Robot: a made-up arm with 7 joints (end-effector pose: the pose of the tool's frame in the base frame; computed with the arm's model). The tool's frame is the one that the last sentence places. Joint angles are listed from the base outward.
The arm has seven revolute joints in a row. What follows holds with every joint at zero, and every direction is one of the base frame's. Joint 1 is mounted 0.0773 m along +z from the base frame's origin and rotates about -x. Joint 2 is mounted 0.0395 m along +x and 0.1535 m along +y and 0.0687 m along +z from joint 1 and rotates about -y. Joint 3 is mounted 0.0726 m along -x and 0.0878 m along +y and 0.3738 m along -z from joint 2 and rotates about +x. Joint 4 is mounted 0.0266 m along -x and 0.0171 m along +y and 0.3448 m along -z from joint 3 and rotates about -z. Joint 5 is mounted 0.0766 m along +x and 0.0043 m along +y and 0.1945 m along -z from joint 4 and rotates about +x. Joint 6 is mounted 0.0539 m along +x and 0.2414 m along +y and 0.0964 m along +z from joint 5 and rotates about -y. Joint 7 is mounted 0.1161 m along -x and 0.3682 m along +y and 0.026 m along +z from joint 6 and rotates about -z. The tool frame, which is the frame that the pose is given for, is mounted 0.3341 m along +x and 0.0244 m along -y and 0.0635 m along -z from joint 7; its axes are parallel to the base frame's.
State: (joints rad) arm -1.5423 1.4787 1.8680 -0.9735 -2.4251 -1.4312 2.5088
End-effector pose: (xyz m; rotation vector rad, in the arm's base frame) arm 0.0123 0.0450 1.4420 -0.8784 -1.7789 1.5082
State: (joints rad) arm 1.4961 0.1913 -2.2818 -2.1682 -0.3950 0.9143 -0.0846
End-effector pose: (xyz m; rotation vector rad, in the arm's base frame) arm -0.7737 -0.0247 0.1746 -1.3025 2.4522 0.2990
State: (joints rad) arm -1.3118 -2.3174 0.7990 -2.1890 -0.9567 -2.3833 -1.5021
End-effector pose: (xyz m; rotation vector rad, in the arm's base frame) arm -0.4801 -1.2781 1.3789 -0.5796 -0.4200 -1.9149
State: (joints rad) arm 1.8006 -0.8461 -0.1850 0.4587 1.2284 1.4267 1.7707
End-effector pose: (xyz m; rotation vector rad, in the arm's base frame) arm -0.4087 -0.5446 -0.1283 0.3534 -2.2374 -1.0808
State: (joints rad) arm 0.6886 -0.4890 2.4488 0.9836 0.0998 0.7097 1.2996
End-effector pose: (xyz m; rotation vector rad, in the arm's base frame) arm 0.2344 0.3835 -0.2240 -0.7920 -1.2495 2.6531
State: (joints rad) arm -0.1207 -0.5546 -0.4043 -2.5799 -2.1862 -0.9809 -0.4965
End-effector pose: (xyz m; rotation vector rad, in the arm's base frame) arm -0.8117 0.4607 -1.1639 -1.1584 -1.0218 1.5666
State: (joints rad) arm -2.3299 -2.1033 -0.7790 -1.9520 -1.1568 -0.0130 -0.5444
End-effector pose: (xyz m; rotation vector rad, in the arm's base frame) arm -0.8508 -0.5585 -1.1268 -0.6432 1.8866 -0.9897
